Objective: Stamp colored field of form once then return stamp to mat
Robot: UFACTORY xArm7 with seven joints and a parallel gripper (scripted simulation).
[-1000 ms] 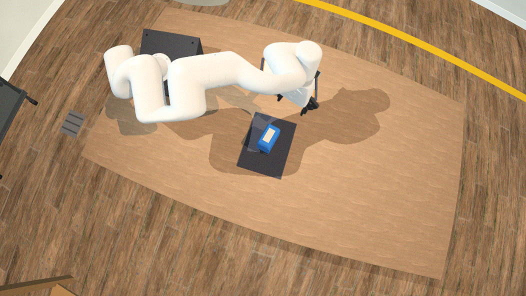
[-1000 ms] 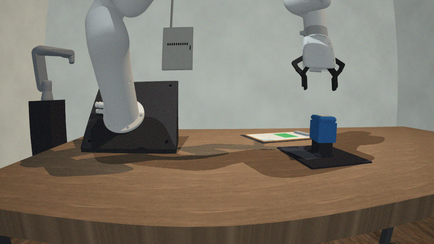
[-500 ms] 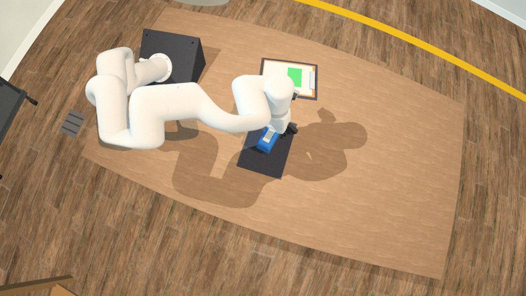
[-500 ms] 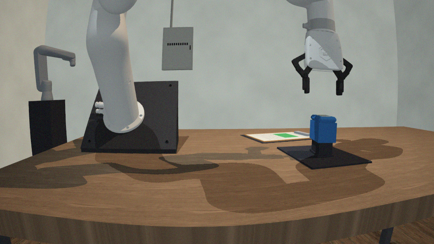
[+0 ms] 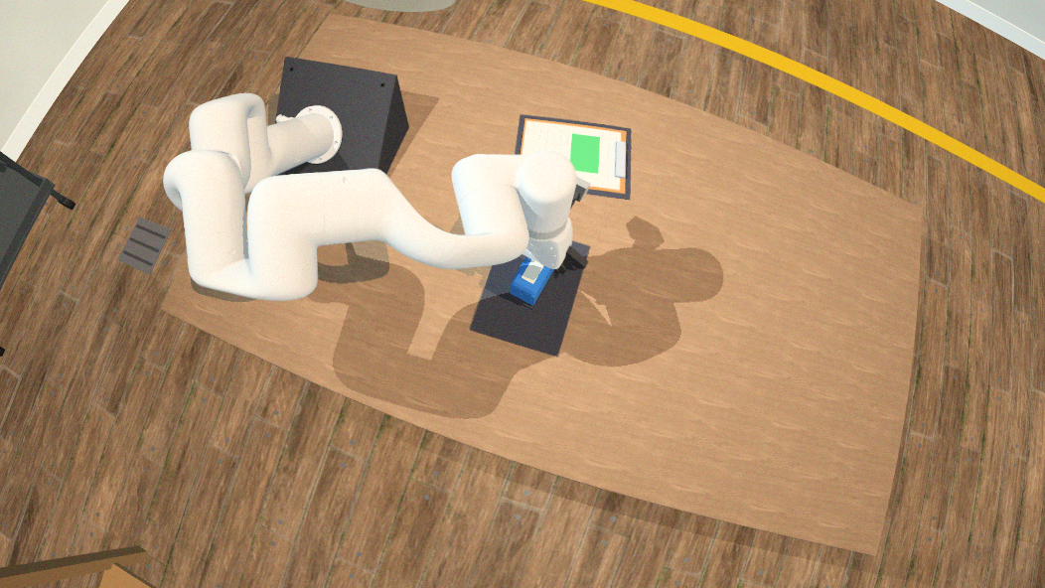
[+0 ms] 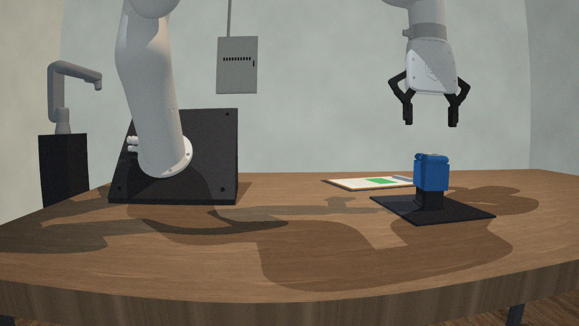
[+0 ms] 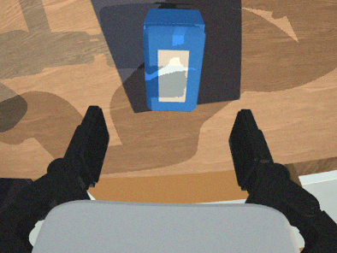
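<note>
The blue stamp is 110 mm below my hand. The rest, counted from my hand: form: 10 mm behind, 310 mm to the left, 160 mm below; dark mat: 160 mm below.
</note>
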